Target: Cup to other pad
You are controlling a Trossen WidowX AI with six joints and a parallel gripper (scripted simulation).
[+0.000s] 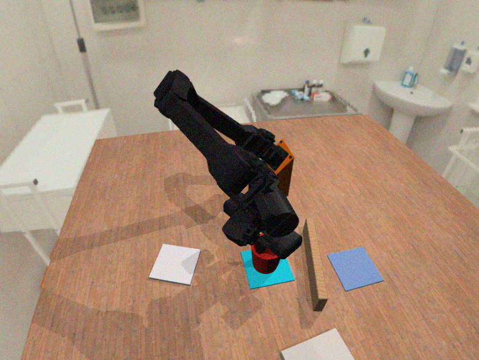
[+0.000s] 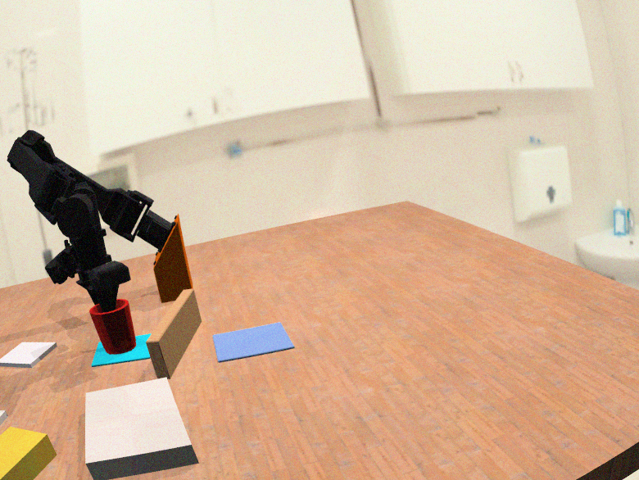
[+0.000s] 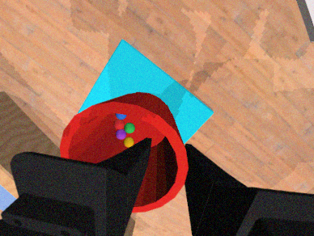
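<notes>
Right now my gripper tip is 2 cm short of the red cup and 1 cm to the right of it. From my gripper tip the other things lie so: white pad 4 cm behind, 19 cm to the right, 4 cm below; wooden bar 7 cm ahead, 11 cm to the left, 3 cm below; cyan pad 3 cm ahead, 1 cm to the left, 5 cm below.
</notes>
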